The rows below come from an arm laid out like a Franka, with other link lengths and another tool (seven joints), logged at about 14 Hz.
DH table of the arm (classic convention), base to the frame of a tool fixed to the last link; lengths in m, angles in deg. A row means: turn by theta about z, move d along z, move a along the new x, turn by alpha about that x. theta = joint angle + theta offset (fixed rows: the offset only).
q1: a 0; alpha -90; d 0.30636; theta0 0
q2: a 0; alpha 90; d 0; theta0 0
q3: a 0.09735; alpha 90; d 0.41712; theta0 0
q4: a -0.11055; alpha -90; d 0; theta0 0
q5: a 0; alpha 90; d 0.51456; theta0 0
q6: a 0.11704; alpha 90; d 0; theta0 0
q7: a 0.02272; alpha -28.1; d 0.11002; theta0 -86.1
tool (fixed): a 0; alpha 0; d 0.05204; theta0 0
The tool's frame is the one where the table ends.
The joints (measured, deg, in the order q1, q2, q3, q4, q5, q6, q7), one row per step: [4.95, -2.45, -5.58, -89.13, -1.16, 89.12, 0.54]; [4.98, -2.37, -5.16, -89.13, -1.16, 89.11, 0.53]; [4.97, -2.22, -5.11, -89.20, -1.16, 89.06, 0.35]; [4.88, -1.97, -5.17, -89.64, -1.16, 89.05, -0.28]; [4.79, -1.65, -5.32, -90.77, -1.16, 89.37, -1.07]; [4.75, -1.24, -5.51, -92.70, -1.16, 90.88, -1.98]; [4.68, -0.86, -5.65, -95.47, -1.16, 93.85, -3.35]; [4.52, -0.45, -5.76, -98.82, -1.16, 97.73, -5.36]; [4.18, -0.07, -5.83, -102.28, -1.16, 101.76, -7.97]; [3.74, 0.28, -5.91, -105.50, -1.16, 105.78, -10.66]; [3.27, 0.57, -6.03, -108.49, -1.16, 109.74, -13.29]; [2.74, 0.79, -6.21, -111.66, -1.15, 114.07, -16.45]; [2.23, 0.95, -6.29, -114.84, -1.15, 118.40, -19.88]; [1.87, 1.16, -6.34, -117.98, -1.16, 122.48, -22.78]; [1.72, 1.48, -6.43, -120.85, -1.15, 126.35, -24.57]
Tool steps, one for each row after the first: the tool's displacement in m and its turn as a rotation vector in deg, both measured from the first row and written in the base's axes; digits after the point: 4 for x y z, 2 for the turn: [0.0004, 0.0060, -0.0010, -0.02, 0.09, 0.46]; [0.0013, 0.0067, -0.0039, -0.05, 0.36, 0.68]; [0.0027, 0.0052, -0.0122, -0.08, 1.07, 1.16]; [0.0049, 0.0026, -0.0285, -0.10, 2.21, 1.72]; [0.0097, 0.0003, -0.0522, -0.12, 3.06, 2.43]; [0.0160, -0.0015, -0.0818, -0.16, 3.26, 3.65]; [0.0220, -0.0039, -0.1165, -0.23, 3.18, 5.47]; [0.0253, -0.0079, -0.1519, -0.30, 3.03, 7.74]; [0.0268, -0.0134, -0.1842, -0.40, 2.63, 9.99]; [0.0267, -0.0200, -0.2131, -0.56, 2.01, 12.10]; [0.0245, -0.0279, -0.2420, -0.79, 1.13, 14.62]; [0.0200, -0.0341, -0.2699, -1.11, 0.23, 17.53]; [0.0137, -0.0379, -0.2983, -1.41, -0.42, 20.09]; [0.0074, -0.0398, -0.3250, -1.67, -1.05, 21.69]
